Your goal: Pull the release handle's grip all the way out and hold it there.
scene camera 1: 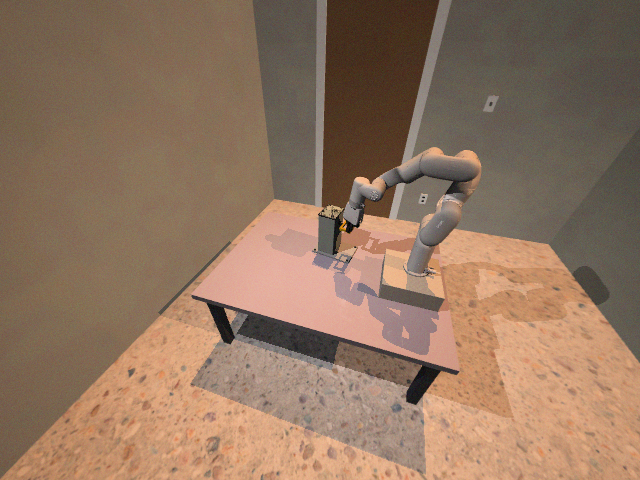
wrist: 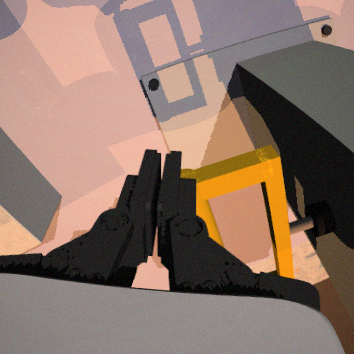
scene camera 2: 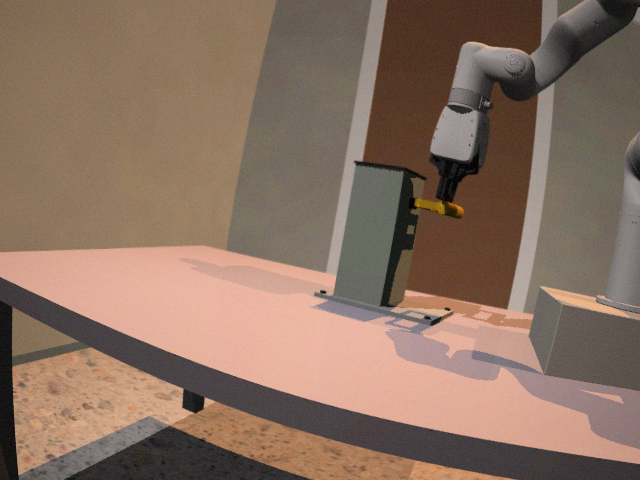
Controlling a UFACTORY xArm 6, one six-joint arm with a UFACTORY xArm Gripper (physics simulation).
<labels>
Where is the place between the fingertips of the gripper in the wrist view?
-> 163, 175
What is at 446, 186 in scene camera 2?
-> The gripper.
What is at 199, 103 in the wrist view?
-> A base plate.
</labels>
